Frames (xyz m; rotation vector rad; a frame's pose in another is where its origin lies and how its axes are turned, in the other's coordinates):
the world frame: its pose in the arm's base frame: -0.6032 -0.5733 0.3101 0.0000 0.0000 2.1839
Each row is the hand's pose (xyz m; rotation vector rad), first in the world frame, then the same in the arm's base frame.
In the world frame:
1: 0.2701 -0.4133 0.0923 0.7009 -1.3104 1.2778
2: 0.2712 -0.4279 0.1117 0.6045 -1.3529 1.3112
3: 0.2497 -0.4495 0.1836 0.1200 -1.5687 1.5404
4: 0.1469 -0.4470 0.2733 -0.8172 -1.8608 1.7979
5: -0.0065 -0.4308 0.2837 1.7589 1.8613 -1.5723
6: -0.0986 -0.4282 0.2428 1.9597 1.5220 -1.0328
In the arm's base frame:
1: -0.4206 -0.1146 0.4024 -1.7379 -0.0214 -2.0532
2: -0.4093 -0.1053 0.4218 -1.7113 0.1005 -2.0342
3: -0.3792 -0.1104 0.4937 -1.5220 0.6480 -1.7897
4: -0.3221 -0.1959 0.5834 -1.1218 1.3925 -1.1895
5: -0.2471 -0.3307 0.5938 -0.6772 1.9464 -0.4362
6: -0.1963 -0.4076 0.5529 -0.4040 2.2015 0.0677

